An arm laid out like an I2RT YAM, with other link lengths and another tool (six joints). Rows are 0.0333 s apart.
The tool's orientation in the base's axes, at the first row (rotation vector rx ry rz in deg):
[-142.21 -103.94 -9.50]
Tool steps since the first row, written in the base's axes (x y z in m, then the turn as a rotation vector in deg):
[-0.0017 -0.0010 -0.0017 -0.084 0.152 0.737]
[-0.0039 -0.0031 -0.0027 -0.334 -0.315 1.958]
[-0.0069 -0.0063 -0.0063 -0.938 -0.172 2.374]
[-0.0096 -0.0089 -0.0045 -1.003 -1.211 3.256]
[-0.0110 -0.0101 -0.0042 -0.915 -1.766 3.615]
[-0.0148 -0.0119 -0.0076 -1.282 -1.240 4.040]
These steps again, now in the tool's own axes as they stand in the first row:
[-0.0017 -0.0013 0.0015 0.210 -0.117 -0.718]
[-0.0044 -0.0028 0.0021 -0.156 -0.197 -1.995]
[-0.0088 -0.0047 0.0052 -0.151 -0.811 -2.422]
[-0.0119 -0.0065 0.0030 -1.044 -0.545 -3.419]
[-0.0134 -0.0075 0.0025 -1.498 -0.288 -3.834]
[-0.0166 -0.0106 0.0054 -1.058 -0.792 -4.214]

